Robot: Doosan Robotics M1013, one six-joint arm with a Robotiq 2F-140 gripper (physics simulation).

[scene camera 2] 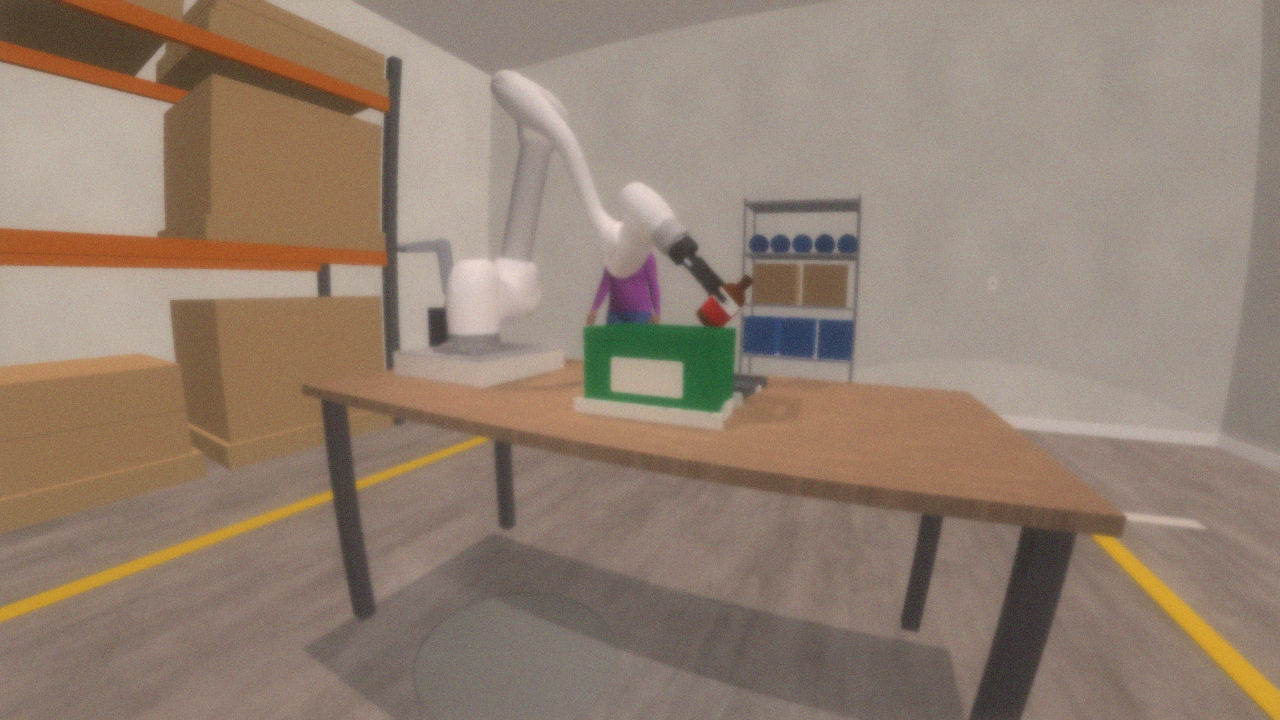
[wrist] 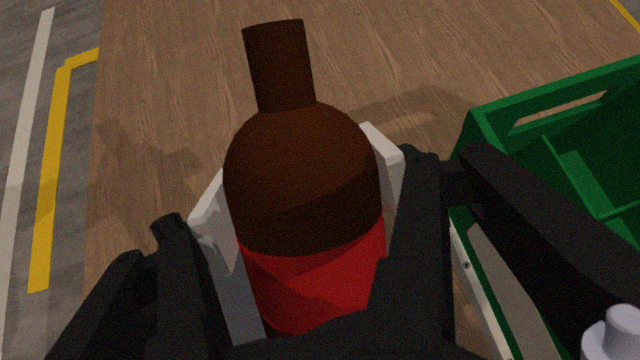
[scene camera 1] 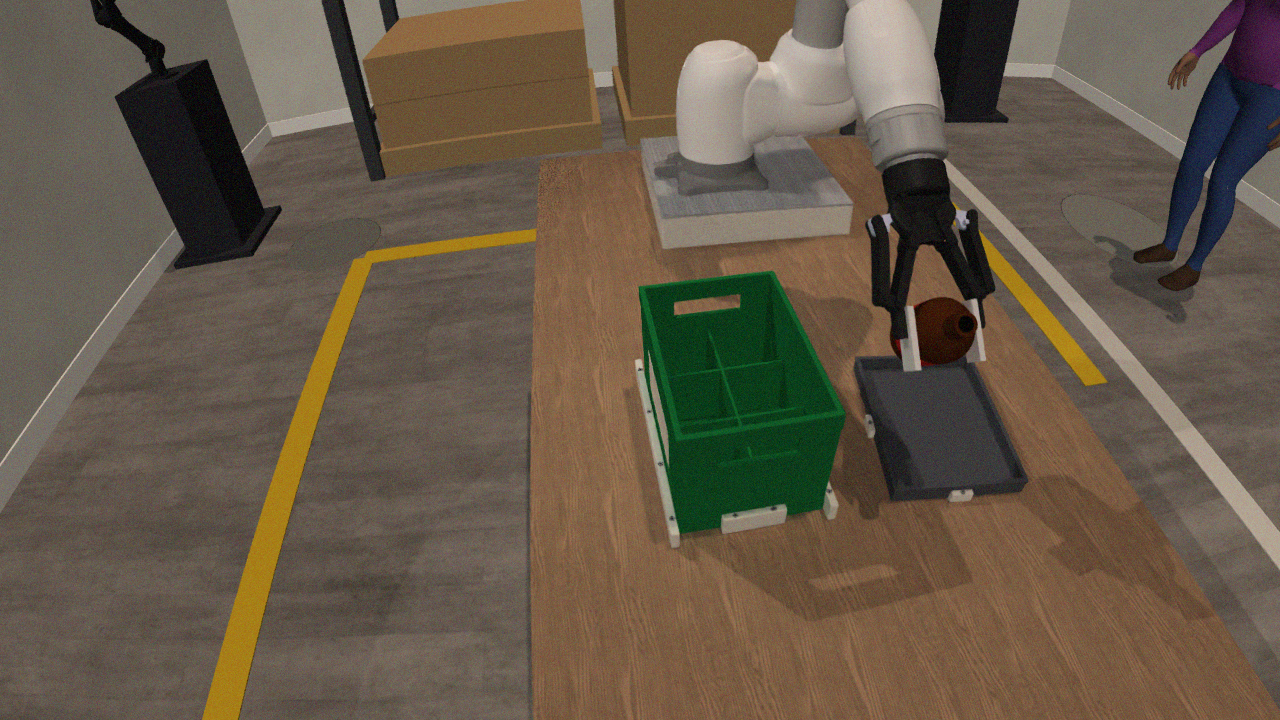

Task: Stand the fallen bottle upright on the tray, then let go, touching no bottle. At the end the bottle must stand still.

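Frame: origin at the arm's base, x ahead, y left, z up, level; centimetres.
Where they show: gripper, between the fingertips: (scene camera 2: 739,312) (scene camera 1: 945,366); arm's base, origin of its link: (scene camera 2: 474,351) (scene camera 1: 716,173).
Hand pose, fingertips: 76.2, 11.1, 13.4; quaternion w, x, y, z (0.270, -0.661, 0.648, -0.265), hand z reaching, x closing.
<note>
Each offset is from my fingertips to the centre of the thing, as dx, dy, dz.
A brown bottle {-2.8, -0.1, +2.8} (scene camera 1: 942,331) (scene camera 2: 737,290) (wrist: 300,170) with a red label is held in the air, tilted, its neck pointing up and away from the arm in the second scene view. My gripper (scene camera 1: 945,338) (scene camera 2: 725,302) (wrist: 301,167) is shut on the bottle, with a white pad on each side of its body. The dark grey tray {-8.3, +7.9, -19.3} (scene camera 1: 953,429) (scene camera 2: 750,385) lies on the table. In the first scene view the bottle shows over the tray's far edge. The tray's bare floor shows there, with a shadow across it.
A green crate {-11.0, -22.2, -11.8} (scene camera 1: 751,474) (scene camera 2: 657,344) (wrist: 550,95) with inner dividers stands beside the tray, between white locating strips. The arm's base plate (scene camera 1: 751,223) (scene camera 2: 483,367) is at the table's far end. A person (scene camera 1: 1208,152) (scene camera 2: 633,291) stands beyond the table.
</note>
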